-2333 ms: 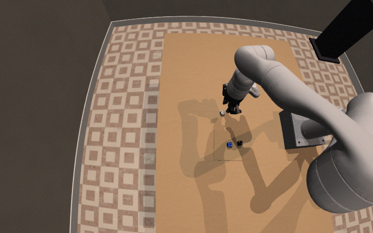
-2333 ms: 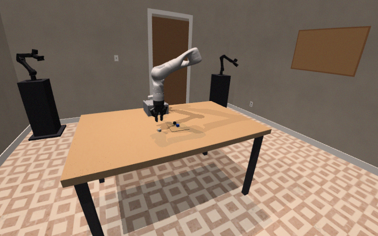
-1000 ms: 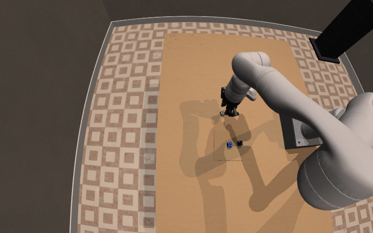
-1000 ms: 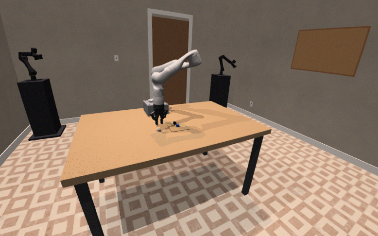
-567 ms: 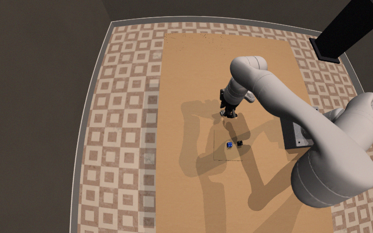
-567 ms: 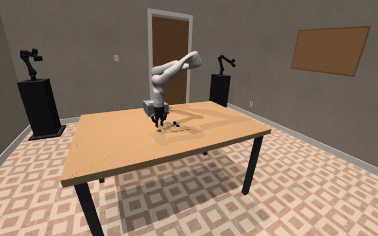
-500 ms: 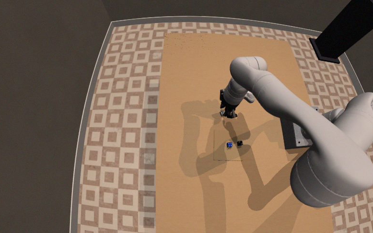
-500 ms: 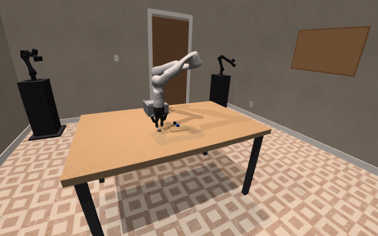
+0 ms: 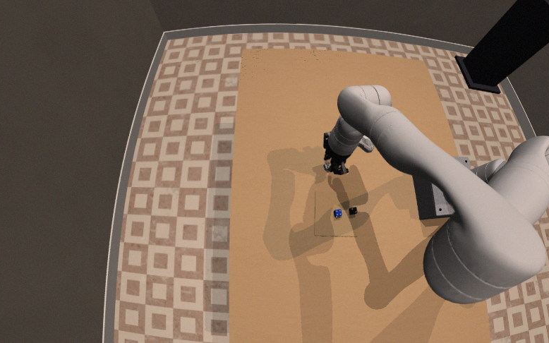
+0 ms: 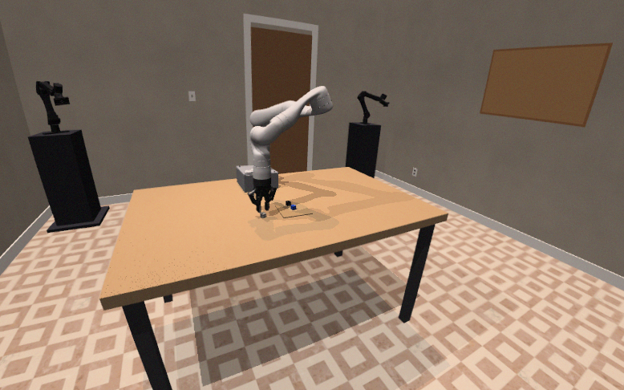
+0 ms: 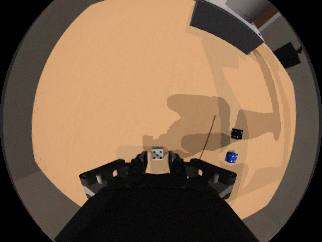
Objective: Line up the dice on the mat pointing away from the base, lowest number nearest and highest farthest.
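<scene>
My hand is 40 mm above the white die. The rest, counted from my hand: blue die (150 mm to the left, 30 mm below, 20 mm behind); then mat (150 mm to the left, 40 mm below, 20 mm behind); then black die (150 mm to the left, 70 mm behind, 30 mm below).
</scene>
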